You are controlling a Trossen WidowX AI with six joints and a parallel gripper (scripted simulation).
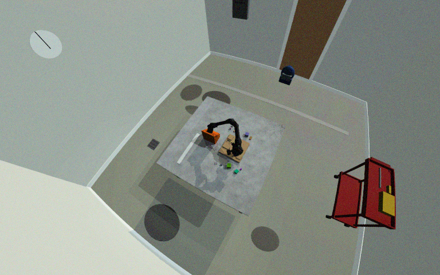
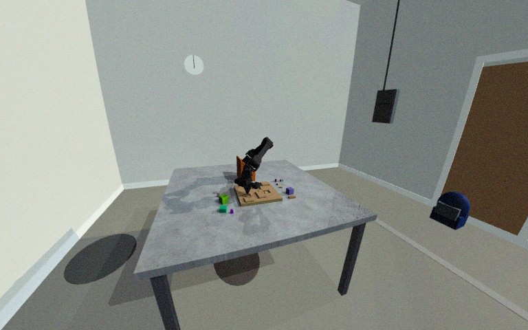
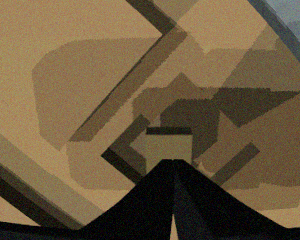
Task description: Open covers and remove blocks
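The green block is 17 cm to the right of my gripper tip, 3 cm ahead of it and 1 cm below it. Round my gripper tip: small brown piece (32 cm to the left, 6 cm ahead, 3 cm below); then teal block (17 cm to the right, 14 cm ahead, 2 cm below); then small purple block (17 cm ahead, 12 cm to the right, 2 cm below).
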